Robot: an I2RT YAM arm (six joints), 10 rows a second.
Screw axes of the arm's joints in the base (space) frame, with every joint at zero. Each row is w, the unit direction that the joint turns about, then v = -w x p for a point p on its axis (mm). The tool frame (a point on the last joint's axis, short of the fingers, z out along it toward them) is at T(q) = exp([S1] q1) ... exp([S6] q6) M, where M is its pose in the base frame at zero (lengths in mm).
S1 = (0, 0, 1, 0.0, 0.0, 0.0)
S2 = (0, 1, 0, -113.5, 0.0, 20.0)
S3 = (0, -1, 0, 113.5, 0.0, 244.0)
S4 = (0, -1, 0, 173.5, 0.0, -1.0)
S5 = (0, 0, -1, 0.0, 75.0, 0.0)
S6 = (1, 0, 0, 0.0, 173.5, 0.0)
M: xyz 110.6 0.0 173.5 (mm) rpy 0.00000 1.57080 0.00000 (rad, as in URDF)
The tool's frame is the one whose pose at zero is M.
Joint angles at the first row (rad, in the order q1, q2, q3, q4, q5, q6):
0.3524 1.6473 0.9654 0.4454 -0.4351 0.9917
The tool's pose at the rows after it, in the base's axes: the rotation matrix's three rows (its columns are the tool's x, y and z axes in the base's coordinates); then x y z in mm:
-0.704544 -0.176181 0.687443; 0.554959 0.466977 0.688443; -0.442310 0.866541 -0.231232; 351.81 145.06 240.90
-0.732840 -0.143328 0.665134; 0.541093 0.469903 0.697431; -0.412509 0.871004 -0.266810; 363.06 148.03 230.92
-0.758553 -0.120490 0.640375; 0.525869 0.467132 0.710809; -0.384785 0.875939 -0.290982; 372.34 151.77 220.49
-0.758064 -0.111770 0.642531; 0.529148 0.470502 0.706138; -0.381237 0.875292 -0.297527; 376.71 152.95 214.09
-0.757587 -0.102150 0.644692; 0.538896 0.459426 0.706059; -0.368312 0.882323 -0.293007; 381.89 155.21 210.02
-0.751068 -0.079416 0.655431; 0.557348 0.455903 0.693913; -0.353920 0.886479 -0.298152; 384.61 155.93 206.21
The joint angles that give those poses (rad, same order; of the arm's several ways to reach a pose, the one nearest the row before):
0.3529 1.6820 0.9994 0.4265 -0.4208 0.9923
0.3482 1.7386 1.0405 0.3983 -0.4429 0.9968
0.3472 1.7917 1.0731 0.3866 -0.4674 1.0028
0.3466 1.8182 1.0814 0.3980 -0.4621 1.0042
0.3477 1.8455 1.0961 0.4162 -0.4602 1.0228
0.3484 1.8610 1.1014 0.4234 -0.4428 1.0423

